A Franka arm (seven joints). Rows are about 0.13 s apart.
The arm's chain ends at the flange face. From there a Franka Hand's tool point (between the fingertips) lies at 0.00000 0.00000 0.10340 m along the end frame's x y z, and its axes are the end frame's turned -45 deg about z.
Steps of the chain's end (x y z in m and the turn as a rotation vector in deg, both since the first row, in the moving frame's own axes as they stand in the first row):
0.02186, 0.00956, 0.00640, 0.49, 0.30, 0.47
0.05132, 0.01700, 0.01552, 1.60, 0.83, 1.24
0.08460, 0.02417, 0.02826, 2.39, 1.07, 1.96
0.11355, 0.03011, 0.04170, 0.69, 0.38, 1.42
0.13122, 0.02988, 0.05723, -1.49, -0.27, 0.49
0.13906, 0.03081, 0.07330, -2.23, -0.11, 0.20
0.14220, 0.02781, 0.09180, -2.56, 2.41, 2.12
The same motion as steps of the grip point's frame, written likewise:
0.00971, 0.02198, 0.00639, 0.13, 0.56, 0.47
0.02738, 0.04736, 0.01547, 0.54, 1.72, 1.24
0.04717, 0.07530, 0.02815, 0.93, 2.45, 1.96
0.06037, 0.10120, 0.04169, 0.22, 0.76, 1.42
0.06941, 0.11546, 0.05719, -0.86, -1.24, 0.49
0.07355, 0.12282, 0.07322, -1.50, -1.65, 0.20
0.08058, 0.12655, 0.09161, -3.51, -0.11, 2.12

